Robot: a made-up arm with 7 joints. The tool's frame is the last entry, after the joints. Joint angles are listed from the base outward.
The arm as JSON. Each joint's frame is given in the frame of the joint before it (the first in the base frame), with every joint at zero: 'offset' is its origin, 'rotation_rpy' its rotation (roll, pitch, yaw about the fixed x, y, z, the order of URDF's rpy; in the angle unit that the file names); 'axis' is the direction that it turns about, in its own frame. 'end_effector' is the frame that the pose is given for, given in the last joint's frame.
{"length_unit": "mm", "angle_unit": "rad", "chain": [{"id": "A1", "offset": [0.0, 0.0, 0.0], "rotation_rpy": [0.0, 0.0, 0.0], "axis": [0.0, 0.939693, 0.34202]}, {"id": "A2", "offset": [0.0, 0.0, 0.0], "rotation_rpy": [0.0, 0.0, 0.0], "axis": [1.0, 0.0, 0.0]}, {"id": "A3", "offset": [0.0, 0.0, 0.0], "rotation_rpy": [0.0, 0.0, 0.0], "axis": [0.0, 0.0, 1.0]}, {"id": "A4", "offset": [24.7, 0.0, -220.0], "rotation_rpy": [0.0, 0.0, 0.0], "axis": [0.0, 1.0, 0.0]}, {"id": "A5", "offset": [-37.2, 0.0, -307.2], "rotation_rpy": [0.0, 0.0, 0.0], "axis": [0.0, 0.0, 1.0]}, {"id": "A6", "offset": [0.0, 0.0, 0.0], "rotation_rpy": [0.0, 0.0, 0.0], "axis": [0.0, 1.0, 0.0]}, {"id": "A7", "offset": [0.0, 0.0, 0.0], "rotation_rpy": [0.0, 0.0, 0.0], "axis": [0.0, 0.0, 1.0]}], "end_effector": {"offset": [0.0, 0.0, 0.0], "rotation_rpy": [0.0, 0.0, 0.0]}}
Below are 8 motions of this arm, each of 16 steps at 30 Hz.
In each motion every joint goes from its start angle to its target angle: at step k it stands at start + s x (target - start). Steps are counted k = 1, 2, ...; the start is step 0. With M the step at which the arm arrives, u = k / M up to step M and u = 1 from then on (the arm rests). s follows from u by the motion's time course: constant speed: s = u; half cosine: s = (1 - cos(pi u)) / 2; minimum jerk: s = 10 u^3 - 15 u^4 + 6 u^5.
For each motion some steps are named. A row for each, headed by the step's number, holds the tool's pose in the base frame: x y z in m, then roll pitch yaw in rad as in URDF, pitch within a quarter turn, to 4 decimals.
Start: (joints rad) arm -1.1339 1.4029 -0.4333 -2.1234 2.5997 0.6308 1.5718
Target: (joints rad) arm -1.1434 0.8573 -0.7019 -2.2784 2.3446 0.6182 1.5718
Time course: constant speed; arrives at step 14
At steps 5, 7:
5: 0.2560 -0.0954 0.1409 -1.4266 0.5839 -0.0127
7: 0.2500 -0.1143 0.1270 -1.4212 0.5979 -0.0822

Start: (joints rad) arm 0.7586 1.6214 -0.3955 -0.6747 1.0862 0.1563 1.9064
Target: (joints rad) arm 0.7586 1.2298 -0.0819 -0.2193 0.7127 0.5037 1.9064
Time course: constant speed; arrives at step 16
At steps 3, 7, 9, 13, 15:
3: -0.0461 0.5096 -0.1065 -0.5224 -1.0699 2.3346
7: -0.0868 0.5080 -0.1104 -0.5250 -1.1339 2.5012
9: -0.1091 0.5047 -0.1133 -0.5221 -1.1652 2.5877
13: -0.1565 0.4922 -0.1212 -0.5020 -1.2277 2.7592
15: -0.1812 0.4827 -0.1262 -0.4812 -1.2596 2.8400

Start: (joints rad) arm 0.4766 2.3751 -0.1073 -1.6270 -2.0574 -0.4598 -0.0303
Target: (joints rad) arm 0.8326 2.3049 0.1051 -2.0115 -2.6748 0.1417 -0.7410
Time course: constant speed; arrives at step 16
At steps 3, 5, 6, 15, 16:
3: 0.3230 0.2315 -0.0329 -0.8976 -0.2200 1.9957
5: 0.3178 0.2208 -0.0520 -0.8320 -0.2787 1.7935
6: 0.3147 0.2153 -0.0611 -0.7976 -0.3001 1.6893
15: 0.2755 0.1634 -0.1307 -0.5805 -0.2931 0.7450
16: 0.2701 0.1574 -0.1368 -0.5774 -0.2803 0.6457

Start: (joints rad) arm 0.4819 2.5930 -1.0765 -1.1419 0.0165 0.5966 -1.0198
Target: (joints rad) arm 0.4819 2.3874 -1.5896 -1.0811 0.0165 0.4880 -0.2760
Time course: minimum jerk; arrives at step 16
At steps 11, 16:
11: -0.0067 0.4711 0.1105 -1.9270 0.7262 2.9075
16: -0.0368 0.4713 0.1088 -1.9275 0.8007 2.9567

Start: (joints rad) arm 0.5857 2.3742 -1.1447 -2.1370 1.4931 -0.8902 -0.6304
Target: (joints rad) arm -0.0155 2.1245 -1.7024 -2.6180 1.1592 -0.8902 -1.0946
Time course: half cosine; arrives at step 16
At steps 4, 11, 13, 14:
4: -0.0205 0.2472 -0.1713 0.5109 -0.4489 -1.0499
11: -0.0288 0.1292 -0.1953 0.6175 -0.7530 -1.3482
13: -0.0263 0.1026 -0.1943 0.6938 -0.8211 -1.4564
14: -0.0253 0.0937 -0.1933 0.7254 -0.8427 -1.4977

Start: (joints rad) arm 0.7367 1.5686 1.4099 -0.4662 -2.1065 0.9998 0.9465
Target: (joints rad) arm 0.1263 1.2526 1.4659 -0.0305 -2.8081 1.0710 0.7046
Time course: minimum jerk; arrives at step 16
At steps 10, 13, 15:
10: -0.0721 0.5195 -0.0790 2.6153 0.3087 0.7894
13: -0.0491 0.5044 -0.1508 2.5156 0.4567 0.7740
15: -0.0422 0.5000 -0.1650 2.4946 0.4877 0.7620

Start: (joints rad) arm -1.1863 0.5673 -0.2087 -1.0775 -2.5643 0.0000 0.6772
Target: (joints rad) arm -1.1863 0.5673 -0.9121 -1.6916 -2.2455 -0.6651 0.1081
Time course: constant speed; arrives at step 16
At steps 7, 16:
7: 0.4282 -0.1191 0.0876 2.8425 1.3292 -0.9848
16: 0.3288 -0.2276 0.0104 -0.7040 1.0820 1.3675

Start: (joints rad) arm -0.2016 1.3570 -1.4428 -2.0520 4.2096 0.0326 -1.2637
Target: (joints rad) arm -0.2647 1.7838 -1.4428 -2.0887 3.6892 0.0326 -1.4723
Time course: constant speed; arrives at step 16
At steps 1, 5, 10, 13, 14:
1: 0.1054 0.0451 -0.3124 -0.5731 0.5289 1.0179
5: 0.1107 0.0765 -0.3023 -0.6018 0.3403 0.8786
10: 0.1165 0.1139 -0.2854 -0.5798 0.1121 0.7141
13: 0.1192 0.1353 -0.2730 -0.5393 -0.0152 0.6106
14: 0.1200 0.1422 -0.2686 -0.5213 -0.0554 0.5743

